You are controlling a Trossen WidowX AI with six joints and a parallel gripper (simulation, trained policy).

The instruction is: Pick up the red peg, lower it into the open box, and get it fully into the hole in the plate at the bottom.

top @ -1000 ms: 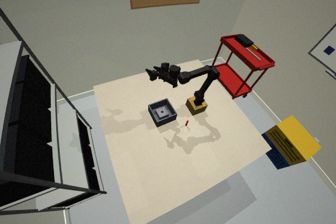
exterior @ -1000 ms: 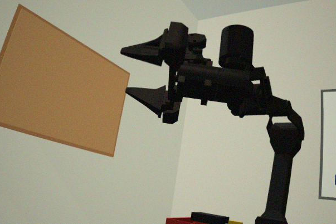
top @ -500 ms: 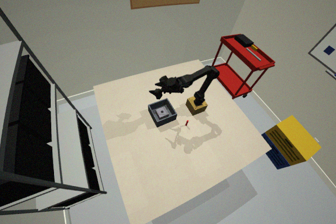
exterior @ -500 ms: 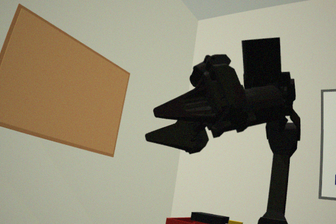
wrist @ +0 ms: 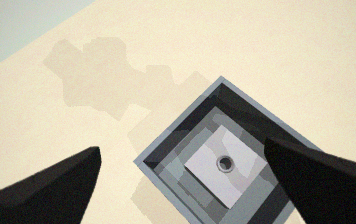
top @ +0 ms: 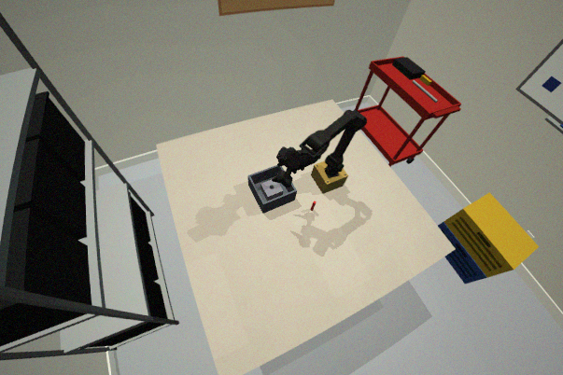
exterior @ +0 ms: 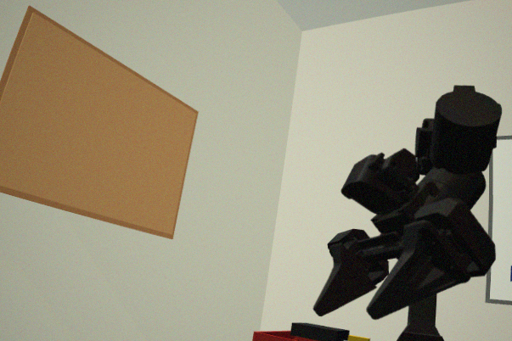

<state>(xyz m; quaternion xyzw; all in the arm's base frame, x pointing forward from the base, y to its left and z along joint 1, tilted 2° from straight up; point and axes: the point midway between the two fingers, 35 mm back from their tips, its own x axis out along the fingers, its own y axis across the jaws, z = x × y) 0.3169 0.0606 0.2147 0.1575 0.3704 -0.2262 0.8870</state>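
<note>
Now: the red peg 240 mm below my gripper tip, 200 mm behind it and 90 mm to the left of it. Also, from my gripper tip: light grey plate 230 mm below, 60 mm to the right, 10 mm behind; dark grey box 250 mm below, 60 mm to the right, 10 mm behind.
</note>
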